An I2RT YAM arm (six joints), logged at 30 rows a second.
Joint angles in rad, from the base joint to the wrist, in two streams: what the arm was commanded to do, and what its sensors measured. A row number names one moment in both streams.
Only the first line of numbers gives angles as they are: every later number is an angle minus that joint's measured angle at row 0.
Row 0, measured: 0.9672 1.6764 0.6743 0.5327 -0.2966 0.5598
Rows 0 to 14, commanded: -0.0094 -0.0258 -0.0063 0.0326 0.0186 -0.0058; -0.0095 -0.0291 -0.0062 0.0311 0.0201 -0.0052; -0.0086 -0.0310 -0.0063 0.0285 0.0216 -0.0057; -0.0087 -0.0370 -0.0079 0.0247 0.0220 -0.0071; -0.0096 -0.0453 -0.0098 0.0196 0.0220 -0.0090; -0.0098 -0.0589 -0.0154 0.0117 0.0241 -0.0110; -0.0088 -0.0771 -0.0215 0.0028 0.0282 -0.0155; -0.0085 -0.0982 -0.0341 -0.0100 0.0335 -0.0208; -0.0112 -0.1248 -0.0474 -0.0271 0.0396 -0.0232; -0.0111 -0.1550 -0.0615 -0.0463 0.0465 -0.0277; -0.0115 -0.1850 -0.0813 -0.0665 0.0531 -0.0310; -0.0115 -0.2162 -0.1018 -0.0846 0.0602 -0.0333; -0.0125 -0.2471 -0.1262 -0.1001 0.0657 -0.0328; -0.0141 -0.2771 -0.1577 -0.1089 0.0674 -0.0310; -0.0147 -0.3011 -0.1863 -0.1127 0.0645 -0.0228
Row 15, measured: -0.0080 -0.2079 -0.0996 -0.0580 0.0404 -0.0210
